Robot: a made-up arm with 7 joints.
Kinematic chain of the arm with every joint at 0, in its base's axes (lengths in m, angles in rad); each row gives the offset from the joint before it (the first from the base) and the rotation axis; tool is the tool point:
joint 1: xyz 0 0 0 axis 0 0.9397 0.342
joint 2: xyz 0 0 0 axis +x
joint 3: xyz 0 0 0 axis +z
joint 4: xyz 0.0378 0 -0.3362 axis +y
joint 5: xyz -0.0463 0 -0.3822 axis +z
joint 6: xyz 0 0 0 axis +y
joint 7: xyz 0 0 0 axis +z
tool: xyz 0 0 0
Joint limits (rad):
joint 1: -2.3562..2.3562
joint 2: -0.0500..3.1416
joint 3: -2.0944..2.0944
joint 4: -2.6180..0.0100
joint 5: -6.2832..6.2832
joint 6: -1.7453..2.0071
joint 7: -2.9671..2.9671
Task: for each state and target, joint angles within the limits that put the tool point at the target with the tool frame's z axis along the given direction. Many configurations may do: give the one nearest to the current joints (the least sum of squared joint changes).
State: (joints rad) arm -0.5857 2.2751 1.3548 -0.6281 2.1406 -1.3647 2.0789
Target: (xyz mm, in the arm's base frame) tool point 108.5 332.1 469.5 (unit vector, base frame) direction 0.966 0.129 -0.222
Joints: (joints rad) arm -0.2361 1.7397 1.1167 -1.4919 1.4398 -1.5574 2.0789
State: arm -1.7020 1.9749 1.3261 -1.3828 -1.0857 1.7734 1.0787
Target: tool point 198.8 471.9 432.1 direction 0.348 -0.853 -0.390
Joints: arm -1.2628 1.4518 0.5093 -1.0068 -1.0336 0.8774 1.0787
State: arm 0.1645 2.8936 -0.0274 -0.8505 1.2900 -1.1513 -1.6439
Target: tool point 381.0 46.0 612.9 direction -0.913 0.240 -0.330
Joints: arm 0.4529 3.1416 -0.0850 -0.2770 0.7939 -0.6245 -1.6439
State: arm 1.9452 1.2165 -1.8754 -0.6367 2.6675 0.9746 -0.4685
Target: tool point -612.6 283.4 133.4 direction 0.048 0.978 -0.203
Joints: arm 1.5393 1.2630 -1.7317 -0.8611 2.6938 1.5256 -0.4685
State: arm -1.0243 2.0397 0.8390 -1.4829 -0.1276 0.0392 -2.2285
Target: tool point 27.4 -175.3 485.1 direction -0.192 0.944 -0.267
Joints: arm -0.2341 2.5661 1.2159 -1.7875 0.0784 -0.1159 -2.2285
